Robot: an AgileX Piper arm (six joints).
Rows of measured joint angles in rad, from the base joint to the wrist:
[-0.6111, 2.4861, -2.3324, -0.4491, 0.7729, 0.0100]
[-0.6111, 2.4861, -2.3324, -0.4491, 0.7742, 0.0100]
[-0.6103, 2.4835, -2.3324, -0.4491, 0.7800, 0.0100]
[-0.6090, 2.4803, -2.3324, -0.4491, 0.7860, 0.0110]
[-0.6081, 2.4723, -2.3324, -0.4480, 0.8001, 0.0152]
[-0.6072, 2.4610, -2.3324, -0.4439, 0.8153, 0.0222]
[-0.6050, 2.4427, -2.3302, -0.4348, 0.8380, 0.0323]
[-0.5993, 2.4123, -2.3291, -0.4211, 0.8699, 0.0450]
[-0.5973, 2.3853, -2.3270, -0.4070, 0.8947, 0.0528]
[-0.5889, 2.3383, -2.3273, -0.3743, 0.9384, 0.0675]
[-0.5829, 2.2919, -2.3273, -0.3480, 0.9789, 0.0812]
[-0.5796, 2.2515, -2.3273, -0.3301, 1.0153, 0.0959]
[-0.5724, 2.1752, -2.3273, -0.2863, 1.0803, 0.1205]
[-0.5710, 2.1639, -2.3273, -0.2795, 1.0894, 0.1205]
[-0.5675, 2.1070, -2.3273, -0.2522, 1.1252, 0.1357]
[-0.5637, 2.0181, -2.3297, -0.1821, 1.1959, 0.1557]
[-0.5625, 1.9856, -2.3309, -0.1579, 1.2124, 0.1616]
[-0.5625, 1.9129, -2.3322, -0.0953, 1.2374, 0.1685]
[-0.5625, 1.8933, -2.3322, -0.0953, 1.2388, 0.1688]
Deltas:
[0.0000, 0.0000, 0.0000, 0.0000, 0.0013, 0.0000]
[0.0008, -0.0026, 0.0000, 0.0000, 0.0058, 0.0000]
[0.0013, -0.0032, 0.0000, 0.0000, 0.0060, 0.0010]
[0.0009, -0.0080, 0.0000, 0.0011, 0.0141, 0.0042]
[0.0009, -0.0113, 0.0000, 0.0041, 0.0152, 0.0070]
[0.0022, -0.0183, 0.0022, 0.0091, 0.0227, 0.0101]
[0.0057, -0.0304, 0.0011, 0.0137, 0.0319, 0.0127]
[0.0020, -0.0270, 0.0021, 0.0141, 0.0248, 0.0078]
[0.0084, -0.0470, -0.0003, 0.0327, 0.0437, 0.0147]
[0.0060, -0.0464, 0.0000, 0.0263, 0.0405, 0.0137]
[0.0033, -0.0404, 0.0000, 0.0179, 0.0364, 0.0147]
[0.0072, -0.0763, 0.0000, 0.0438, 0.0650, 0.0246]
[0.0014, -0.0113, 0.0000, 0.0068, 0.0091, 0.0000]
[0.0035, -0.0569, 0.0000, 0.0273, 0.0358, 0.0152]
[0.0038, -0.0889, -0.0024, 0.0701, 0.0707, 0.0200]
[0.0012, -0.0325, -0.0012, 0.0242, 0.0165, 0.0059]
[0.0000, -0.0727, -0.0013, 0.0626, 0.0250, 0.0069]
[0.0000, -0.0196, 0.0000, 0.0000, 0.0014, 0.0003]

